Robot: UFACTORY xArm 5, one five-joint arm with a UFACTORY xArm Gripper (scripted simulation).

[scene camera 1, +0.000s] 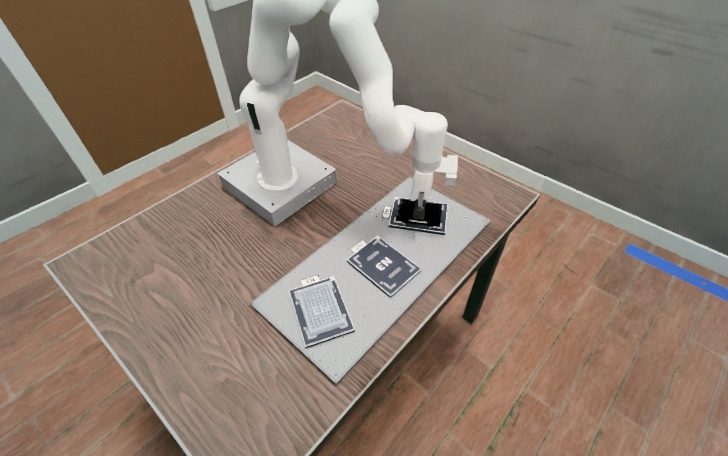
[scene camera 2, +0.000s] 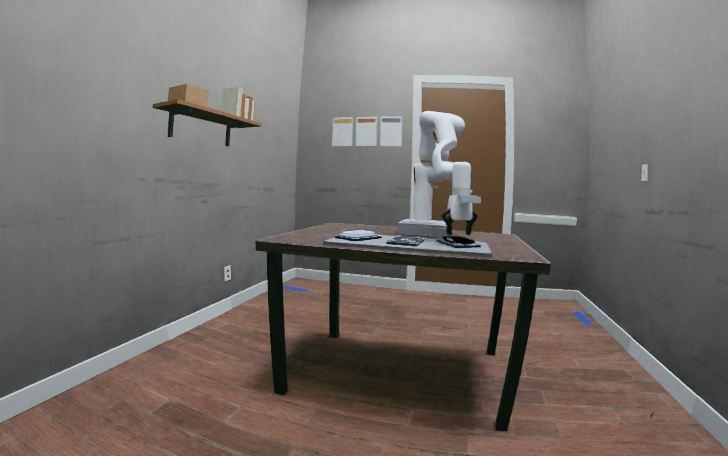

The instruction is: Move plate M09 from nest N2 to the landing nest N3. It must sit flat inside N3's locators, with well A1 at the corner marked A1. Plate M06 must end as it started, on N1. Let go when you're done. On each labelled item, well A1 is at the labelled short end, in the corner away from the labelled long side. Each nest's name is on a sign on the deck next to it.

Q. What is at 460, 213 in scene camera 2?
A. My gripper.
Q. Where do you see a black well plate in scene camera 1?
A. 432, 217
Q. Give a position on a pale translucent well plate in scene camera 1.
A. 320, 301
